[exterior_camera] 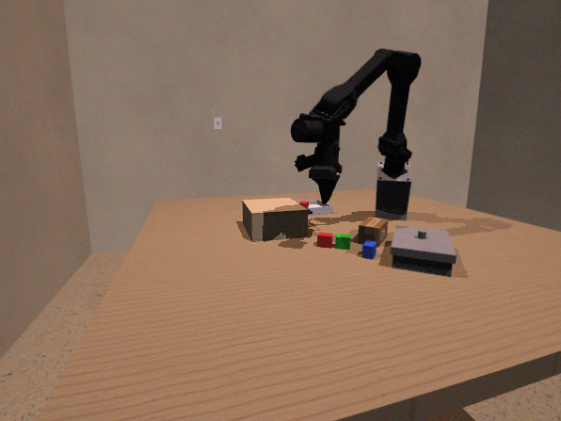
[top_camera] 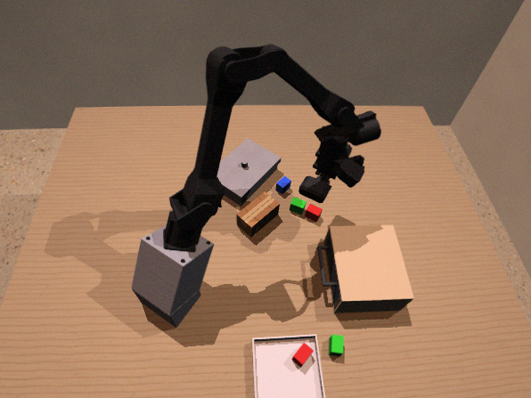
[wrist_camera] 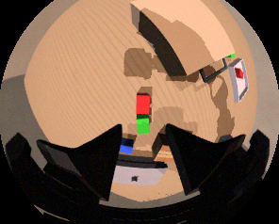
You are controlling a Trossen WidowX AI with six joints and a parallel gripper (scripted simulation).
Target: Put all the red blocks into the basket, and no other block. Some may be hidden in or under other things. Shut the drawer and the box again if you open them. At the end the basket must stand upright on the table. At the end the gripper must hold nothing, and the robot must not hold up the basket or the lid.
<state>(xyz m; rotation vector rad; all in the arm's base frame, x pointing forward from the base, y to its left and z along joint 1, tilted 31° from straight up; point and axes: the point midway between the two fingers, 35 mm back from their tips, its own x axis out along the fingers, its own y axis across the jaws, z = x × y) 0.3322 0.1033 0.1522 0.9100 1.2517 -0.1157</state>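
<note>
My hand is 13 cm past the white tray, 40 cm to the left of it and 15 cm above it. From my hand the other things lie so: drawer (7 cm ahead, 19 cm to the right, 12 cm below); blue block (7 cm behind, 10 cm to the left, 14 cm below); brown crate (16 cm behind, 12 cm below).
</note>
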